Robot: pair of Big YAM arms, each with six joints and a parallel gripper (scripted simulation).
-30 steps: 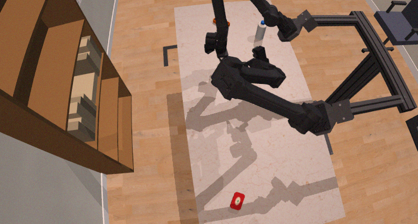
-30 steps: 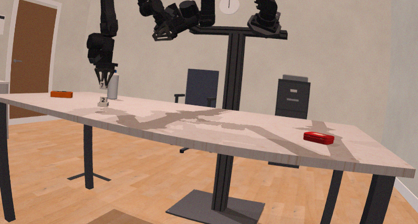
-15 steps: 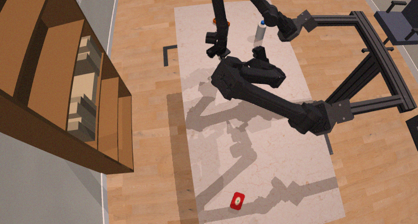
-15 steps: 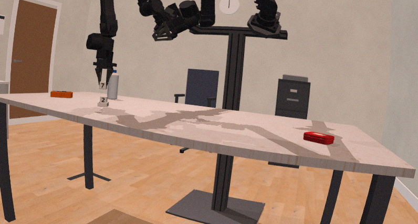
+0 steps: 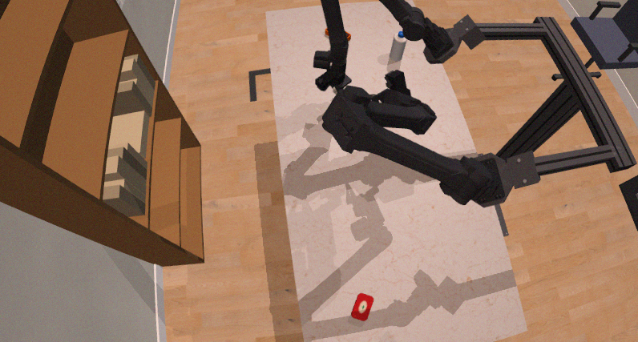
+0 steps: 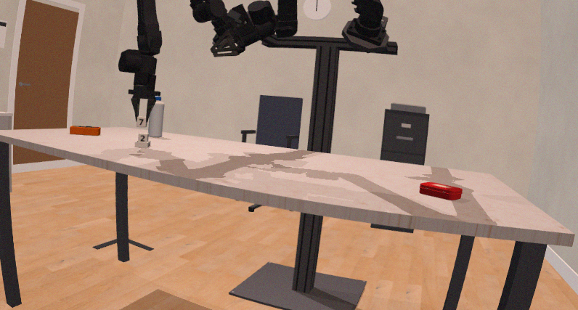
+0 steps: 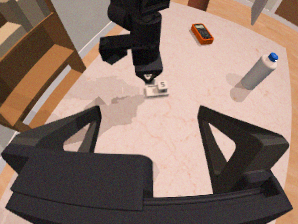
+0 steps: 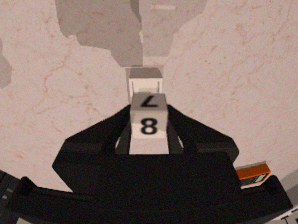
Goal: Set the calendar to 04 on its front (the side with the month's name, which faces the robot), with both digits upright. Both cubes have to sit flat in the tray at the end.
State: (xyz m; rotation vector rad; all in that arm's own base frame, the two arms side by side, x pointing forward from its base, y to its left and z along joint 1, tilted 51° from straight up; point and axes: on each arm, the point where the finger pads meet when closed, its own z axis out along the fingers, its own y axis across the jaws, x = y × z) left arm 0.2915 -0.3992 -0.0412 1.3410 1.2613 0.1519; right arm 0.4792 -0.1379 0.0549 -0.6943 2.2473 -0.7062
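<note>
My right gripper is now 60 mm above the white cube, 40 mm past it and 30 mm to the left of it. From my right hand the other things lie so: red tin (880 mm to the left, 70 mm below, 20 mm ahead); then white calendar tray (80 mm below, 30 mm behind, 20 mm to the right); then white bottle (340 mm behind, 250 mm to the right, 10 mm below).
</note>
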